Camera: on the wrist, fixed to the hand. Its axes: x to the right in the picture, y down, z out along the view.
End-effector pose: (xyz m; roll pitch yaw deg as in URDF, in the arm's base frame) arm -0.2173 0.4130 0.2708 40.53 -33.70 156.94
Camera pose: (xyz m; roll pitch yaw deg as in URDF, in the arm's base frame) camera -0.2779 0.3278 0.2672 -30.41 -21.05 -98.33
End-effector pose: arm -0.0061 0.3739 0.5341 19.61 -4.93 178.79
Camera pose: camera -0.0289 0.2845 0.4848 1.08 -4.57 -90.92
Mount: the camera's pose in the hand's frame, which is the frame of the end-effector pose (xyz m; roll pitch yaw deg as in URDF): 0.0166 0.0676 -0.0781 5.99 15.03 89.89
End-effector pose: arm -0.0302 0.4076 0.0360 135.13 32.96 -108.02
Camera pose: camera -0.0450 0.3388 0.1134 133.67 -46.46 -154.74
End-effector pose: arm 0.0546 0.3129 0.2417 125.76 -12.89 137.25
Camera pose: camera 0.0430 0.2911 0.3434 -141.30 -65.80 16.95
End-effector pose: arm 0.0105 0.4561 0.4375 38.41 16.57 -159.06
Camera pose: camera 0.0370 0.3576 0.4144 24.02 -22.32 -76.20
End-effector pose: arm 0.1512 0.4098 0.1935 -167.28 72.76 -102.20
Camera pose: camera 0.0565 0.3653 0.1958 113.24 -0.58 170.04
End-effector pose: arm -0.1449 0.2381 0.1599 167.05 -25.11 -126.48
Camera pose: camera -0.1697 0.2859 0.2496 -146.07 -25.19 130.92
